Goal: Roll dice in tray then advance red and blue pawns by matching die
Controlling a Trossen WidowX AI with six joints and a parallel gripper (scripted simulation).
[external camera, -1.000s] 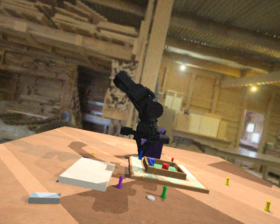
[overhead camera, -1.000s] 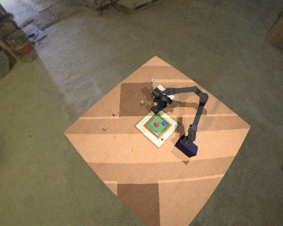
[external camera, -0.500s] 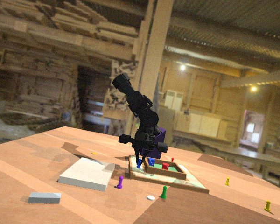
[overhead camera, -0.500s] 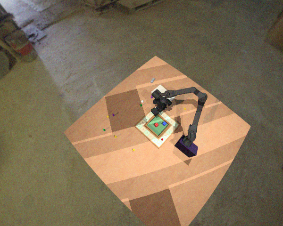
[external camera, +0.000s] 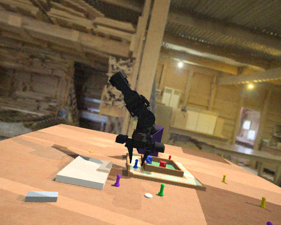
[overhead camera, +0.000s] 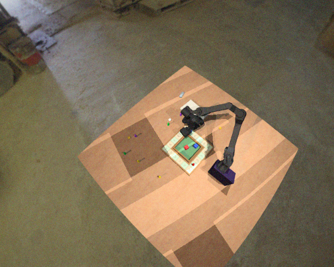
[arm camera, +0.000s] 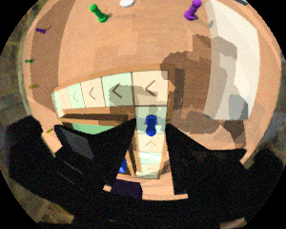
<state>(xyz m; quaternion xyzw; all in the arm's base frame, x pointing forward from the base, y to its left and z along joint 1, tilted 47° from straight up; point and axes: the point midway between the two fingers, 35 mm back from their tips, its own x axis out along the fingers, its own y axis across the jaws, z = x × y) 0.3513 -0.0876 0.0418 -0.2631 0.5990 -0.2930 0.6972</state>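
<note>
Right now my gripper tip is right at the blue pawn. Also, from my gripper tip: white disc (19 cm ahead, 4 cm to the left, 2 cm below); then green tray (11 cm to the left, 8 cm behind, 2 cm below); then white flat block (15 cm to the right, 11 cm ahead, 1 cm below).
</note>
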